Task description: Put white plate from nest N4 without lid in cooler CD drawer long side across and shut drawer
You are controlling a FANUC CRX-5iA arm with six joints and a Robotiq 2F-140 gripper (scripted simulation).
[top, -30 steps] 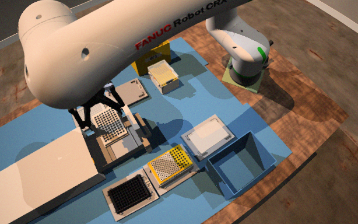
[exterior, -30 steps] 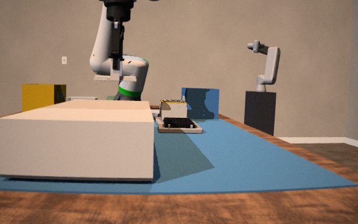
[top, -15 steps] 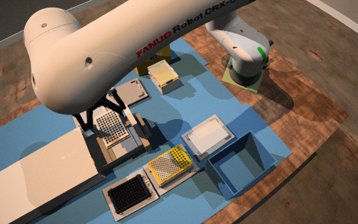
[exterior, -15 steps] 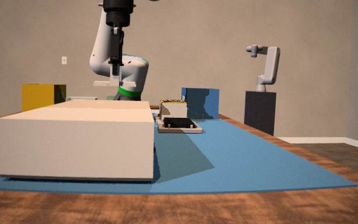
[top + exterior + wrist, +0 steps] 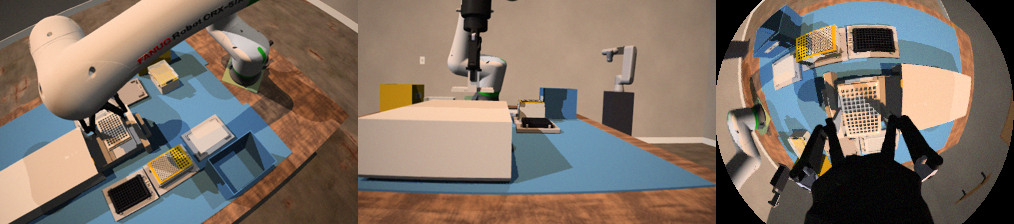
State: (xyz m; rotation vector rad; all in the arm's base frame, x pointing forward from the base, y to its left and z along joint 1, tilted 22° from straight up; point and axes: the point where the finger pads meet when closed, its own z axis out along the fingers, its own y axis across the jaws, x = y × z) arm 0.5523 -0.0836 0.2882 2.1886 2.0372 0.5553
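The drawer lies 100 mm below my hand and 40 mm ahead of it. Also, from my hand: white plate 20 mm below; then black plate 190 mm to the left, 110 mm below, 70 mm ahead; then yellow rack 190 mm to the left, 110 mm behind, 70 mm below.
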